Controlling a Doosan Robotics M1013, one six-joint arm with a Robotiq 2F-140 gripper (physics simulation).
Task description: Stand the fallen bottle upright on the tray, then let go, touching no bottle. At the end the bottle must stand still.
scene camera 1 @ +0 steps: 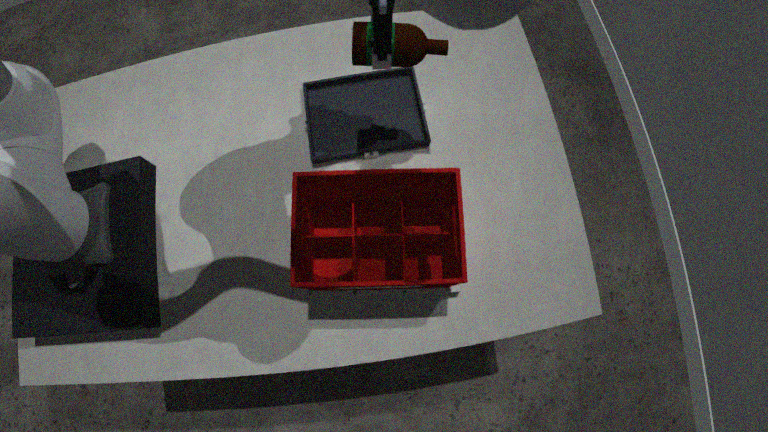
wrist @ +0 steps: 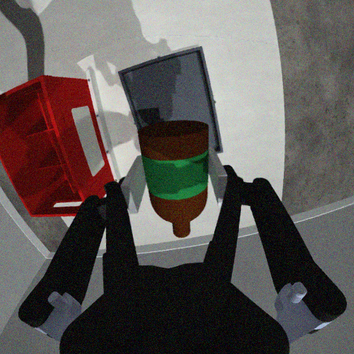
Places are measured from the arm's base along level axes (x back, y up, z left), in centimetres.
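Pixels of known places: gripper, between the fingertips: (scene camera 1: 380, 47); arm's base, origin of its link: (scene camera 1: 79, 230).
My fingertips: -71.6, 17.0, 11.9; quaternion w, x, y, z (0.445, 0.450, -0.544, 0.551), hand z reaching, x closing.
Observation:
Ahead of a thing's pixels: the offset from my fingertips to its top centre, as dx, dy, dz. "*": to the spot under its first point. Level surfaces: height alone.
The brown bottle {-3.2, +4.7, -0.8} (scene camera 1: 410, 45) (wrist: 175, 167) with a green band lies on its side in the air, its neck pointing right in the scene view. My gripper (scene camera 1: 381, 45) (wrist: 175, 162) is shut on it around the green band, one finger on each side. The grey tray {* +8.8, -23.5, +4.7} (scene camera 1: 338, 102) (wrist: 185, 85) lies flat on the table. In the scene view the bottle shows beyond the tray's far edge; its exact height is hard to tell. No other bottle can be made out clearly; the crate's inside is dark.
A red divided crate {+7.2, -6.5, -27.9} (scene camera 1: 375, 171) (wrist: 62, 100) stands close to the tray, on its near side in the scene view. A black block (scene camera 1: 134, 204) stands at the left of the pale table {dy -24.0} (scene camera 1: 510, 214), beside the white arm (scene camera 1: 32, 118).

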